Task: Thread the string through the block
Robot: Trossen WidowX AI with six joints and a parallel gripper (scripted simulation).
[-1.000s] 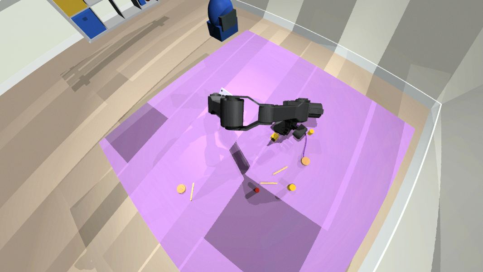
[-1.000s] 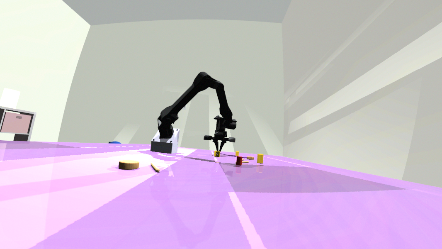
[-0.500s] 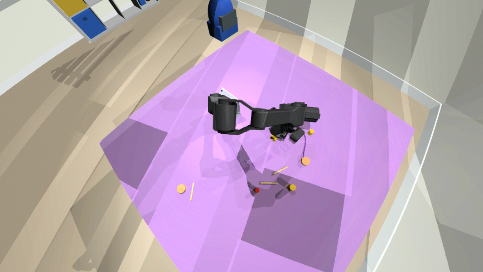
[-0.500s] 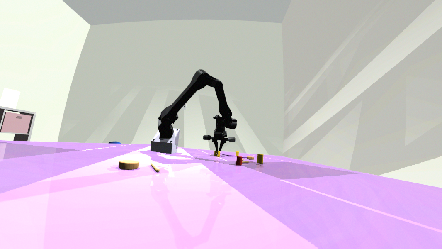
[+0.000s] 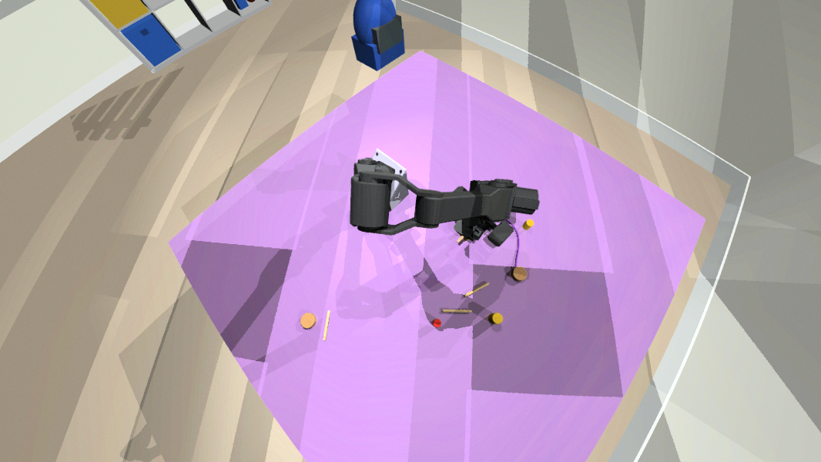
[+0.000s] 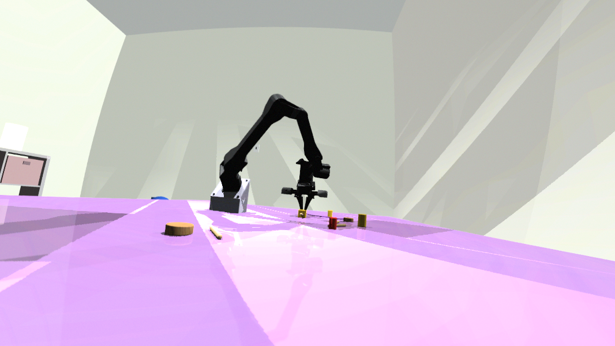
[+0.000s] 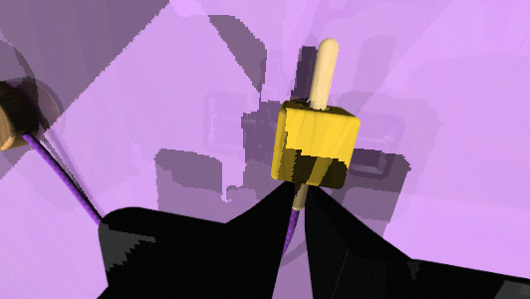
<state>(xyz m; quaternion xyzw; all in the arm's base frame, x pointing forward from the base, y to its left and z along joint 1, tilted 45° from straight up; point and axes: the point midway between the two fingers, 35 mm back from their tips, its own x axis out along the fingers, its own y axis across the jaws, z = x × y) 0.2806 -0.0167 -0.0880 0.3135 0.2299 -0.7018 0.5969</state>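
The thin stick is 10 mm to the right of my gripper tip. Also, from my gripper tip: yellow wooden block: 30 mm to the right; then red piece: 280 mm to the right, 70 mm ahead.
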